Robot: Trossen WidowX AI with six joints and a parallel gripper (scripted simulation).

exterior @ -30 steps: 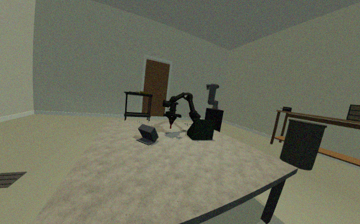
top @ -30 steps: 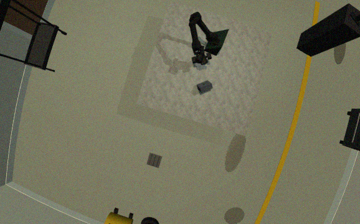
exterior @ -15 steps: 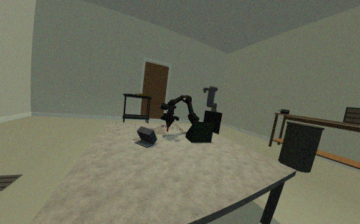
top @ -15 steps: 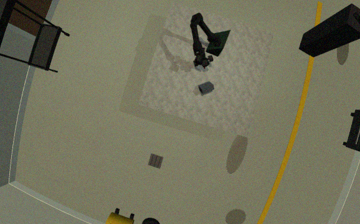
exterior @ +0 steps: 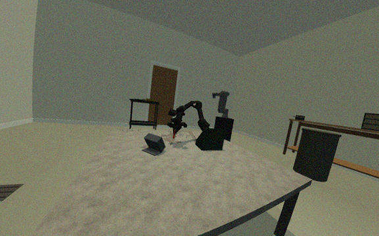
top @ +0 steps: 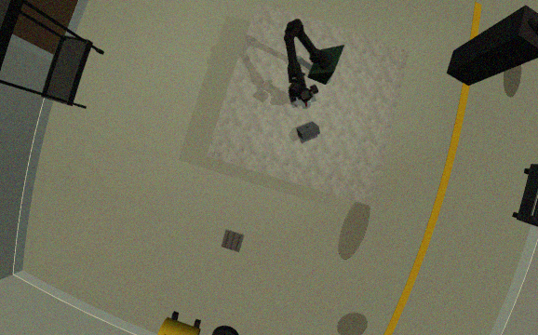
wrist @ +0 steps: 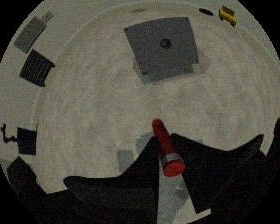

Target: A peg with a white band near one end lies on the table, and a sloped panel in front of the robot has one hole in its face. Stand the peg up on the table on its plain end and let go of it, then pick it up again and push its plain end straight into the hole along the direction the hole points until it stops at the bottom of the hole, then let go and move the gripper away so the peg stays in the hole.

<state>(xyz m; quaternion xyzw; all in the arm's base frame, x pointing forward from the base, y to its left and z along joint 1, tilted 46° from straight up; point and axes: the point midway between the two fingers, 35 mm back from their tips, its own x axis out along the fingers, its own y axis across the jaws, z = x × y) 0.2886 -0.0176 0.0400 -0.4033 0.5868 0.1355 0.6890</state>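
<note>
The sloped grey panel is 160 mm ahead of my gripper tip, 100 mm to the left of it and 50 mm below it. From my gripper tip the other things lie so: red peg (10 mm to the right, 10 mm above).
</note>
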